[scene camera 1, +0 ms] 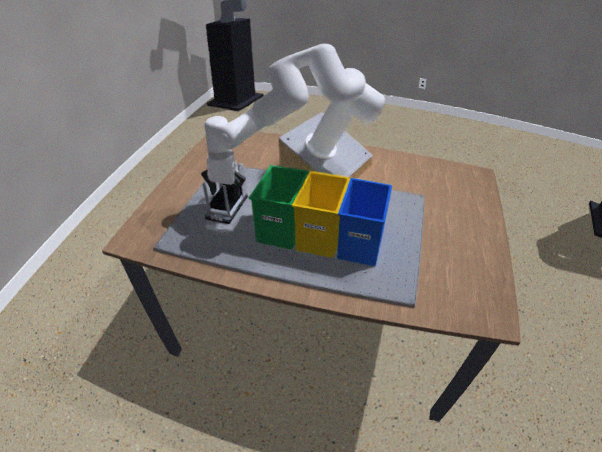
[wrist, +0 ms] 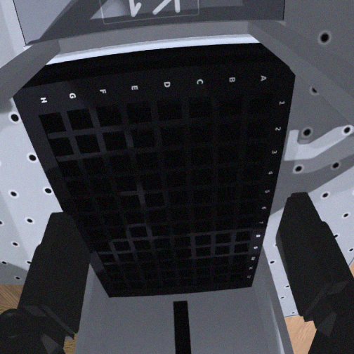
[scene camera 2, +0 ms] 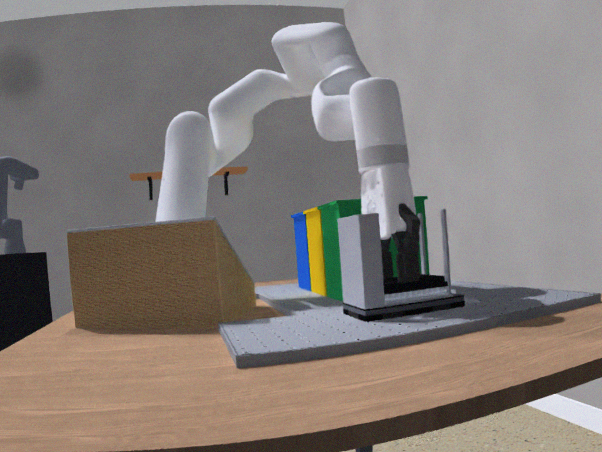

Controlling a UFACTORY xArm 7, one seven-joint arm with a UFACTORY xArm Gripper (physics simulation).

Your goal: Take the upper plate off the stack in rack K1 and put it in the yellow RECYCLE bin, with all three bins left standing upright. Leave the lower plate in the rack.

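Seen in the pictures: gripper, fingertip midpoint: (scene camera 2: 395,280); arm's base, link origin: (scene camera 1: 320,146) (scene camera 2: 177,253).
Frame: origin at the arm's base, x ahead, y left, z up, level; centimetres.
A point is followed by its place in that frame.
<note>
Rack K1 (scene camera 1: 218,217) {z -8.8, x 44.4, y -16.1 cm} (scene camera 2: 361,260) {z -2.5, x 30.3, y -24.6 cm} (wrist: 135,325) stands at the left of the grey board in scene view 1. The upper plate (scene camera 2: 432,282) {z -6.7, x 40.7, y -21.8 cm} (wrist: 155,150) is black, has a grid of square wells and lies in the rack. The lower plate cannot be made out separately. My gripper (scene camera 2: 399,277) {z -6.1, x 35.8, y -19.1 cm} (wrist: 180,225) is open and points down over the rack, one finger beyond each long side of the upper plate in the wrist view, with nothing held. The yellow RECYCLE bin (scene camera 1: 316,232) {z -1.6, x 42.5, y 20.2 cm} (scene camera 2: 315,250) {z -1.5, x 26.0, y 15.8 cm} stands upright between the other two bins.
The green bin (scene camera 1: 274,225) {z -2.1, x 45.1, y 7.5 cm} (scene camera 2: 331,250) {z -1.5, x 28.5, y 3.9 cm} stands upright between the rack and the yellow bin; the blue bin (scene camera 1: 361,240) {z -1.4, x 39.7, y 33.2 cm} (scene camera 2: 301,250) {z -1.5, x 23.3, y 28.8 cm} stands upright on its far side. Thin posts (scene camera 2: 445,250) {z -2.4, x 43.2, y -21.3 cm} rise from the rack. The arm's wedge base (scene camera 1: 325,162) {z -2.8, x 5.6, y 4.9 cm} (scene camera 2: 150,280) {z -4.1, x -2.3, y -11.2 cm} stands behind the bins in scene view 1.
</note>
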